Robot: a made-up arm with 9 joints. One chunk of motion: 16 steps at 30 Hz.
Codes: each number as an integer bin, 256 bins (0 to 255) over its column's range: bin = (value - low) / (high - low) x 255, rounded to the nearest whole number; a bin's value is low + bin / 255 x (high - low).
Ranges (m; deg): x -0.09..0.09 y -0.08..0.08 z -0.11..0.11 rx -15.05..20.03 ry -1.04..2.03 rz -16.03..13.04
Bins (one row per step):
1: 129 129 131 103 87 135
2: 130 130 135 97 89 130
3: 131 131 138 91 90 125
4: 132 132 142 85 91 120
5: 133 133 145 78 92 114
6: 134 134 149 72 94 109
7: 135 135 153 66 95 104
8: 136 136 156 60 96 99
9: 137 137 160 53 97 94
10: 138 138 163 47 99 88
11: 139 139 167 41 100 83
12: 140 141 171 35 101 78
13: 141 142 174 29 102 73
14: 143 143 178 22 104 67
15: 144 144 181 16 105 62
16: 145 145 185 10 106 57
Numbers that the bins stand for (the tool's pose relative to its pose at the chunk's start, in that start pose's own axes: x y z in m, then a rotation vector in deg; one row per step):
1: 0.0011 0.0009 0.0030 -0.88 0.01 -0.64
2: 0.0018 0.0016 0.0065 -1.71 0.03 -1.21
3: 0.0025 0.0022 0.0091 -2.53 0.04 -1.78
4: 0.0032 0.0028 0.0125 -3.36 0.06 -2.35
5: 0.0039 0.0035 0.0151 -4.32 0.07 -3.03
6: 0.0046 0.0041 0.0185 -5.15 0.09 -3.60
7: 0.0053 0.0047 0.0220 -5.97 0.10 -4.17
8: 0.0060 0.0053 0.0246 -6.80 0.12 -4.74
9: 0.0067 0.0060 0.0280 -7.76 0.13 -5.31
10: 0.0074 0.0066 0.0306 -8.58 0.15 -6.00
11: 0.0081 0.0072 0.0341 -9.41 0.16 -6.57
12: 0.0088 0.0085 0.0375 -10.24 0.18 -7.14
13: 0.0095 0.0091 0.0401 -11.06 0.19 -7.71
14: 0.0109 0.0097 0.0436 -12.02 0.21 -8.39
15: 0.0116 0.0104 0.0462 -12.85 0.22 -8.96
16: 0.0124 0.0110 0.0496 -13.67 0.24 -9.53

